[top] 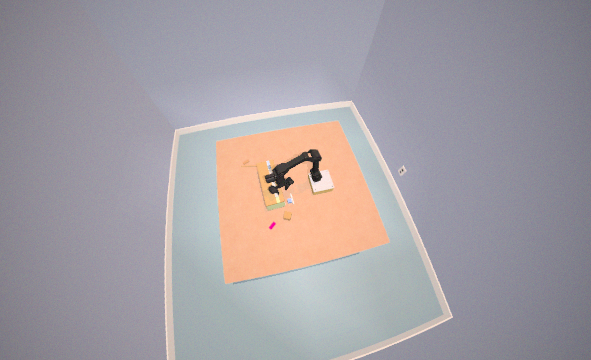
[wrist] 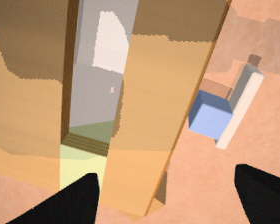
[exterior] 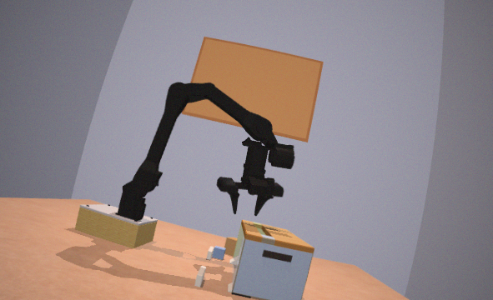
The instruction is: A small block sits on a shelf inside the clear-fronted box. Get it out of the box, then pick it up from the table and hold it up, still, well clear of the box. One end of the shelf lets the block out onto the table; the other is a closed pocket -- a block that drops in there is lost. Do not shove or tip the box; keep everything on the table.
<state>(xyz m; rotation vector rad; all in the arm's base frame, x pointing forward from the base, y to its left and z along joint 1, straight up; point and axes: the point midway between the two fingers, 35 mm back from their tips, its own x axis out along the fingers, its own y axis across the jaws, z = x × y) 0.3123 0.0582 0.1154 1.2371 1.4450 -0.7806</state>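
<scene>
My gripper tip is 13 cm above the blue block, 5 cm past it and 4 cm to the right of it. The rest, counted from my gripper tip: tan cube (15 cm to the left, 12 cm below, 1 cm ahead).
</scene>
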